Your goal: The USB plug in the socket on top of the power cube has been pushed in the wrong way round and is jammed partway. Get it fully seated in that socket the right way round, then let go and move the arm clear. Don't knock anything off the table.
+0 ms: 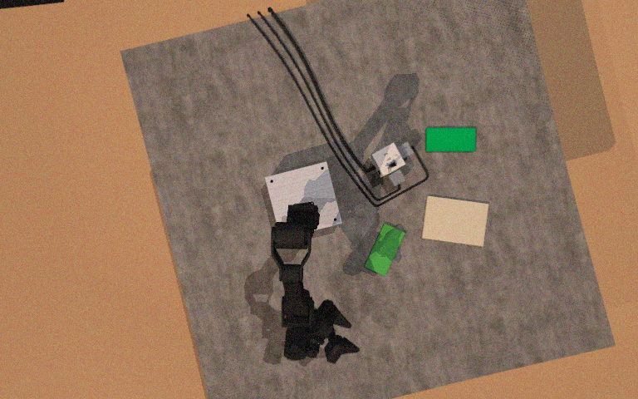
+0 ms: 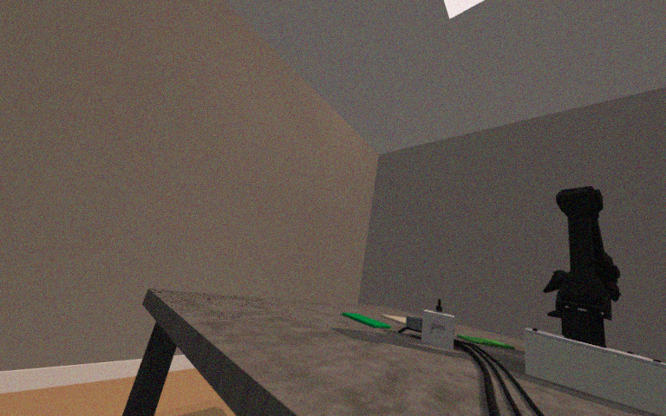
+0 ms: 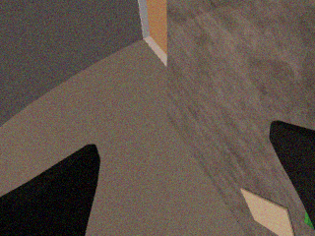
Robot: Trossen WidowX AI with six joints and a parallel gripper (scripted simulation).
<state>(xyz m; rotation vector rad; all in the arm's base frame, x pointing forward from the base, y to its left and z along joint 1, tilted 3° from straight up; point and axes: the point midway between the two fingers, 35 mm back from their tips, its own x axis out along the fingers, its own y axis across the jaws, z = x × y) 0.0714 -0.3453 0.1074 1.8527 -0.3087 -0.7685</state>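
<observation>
My gripper tip is now 47 cm to the right of the black USB plug, 19 cm short of it and 8 cm above it. From my gripper tip the other things lie so: beige card: 38 cm ahead, 27 cm to the left, 16 cm below.
</observation>
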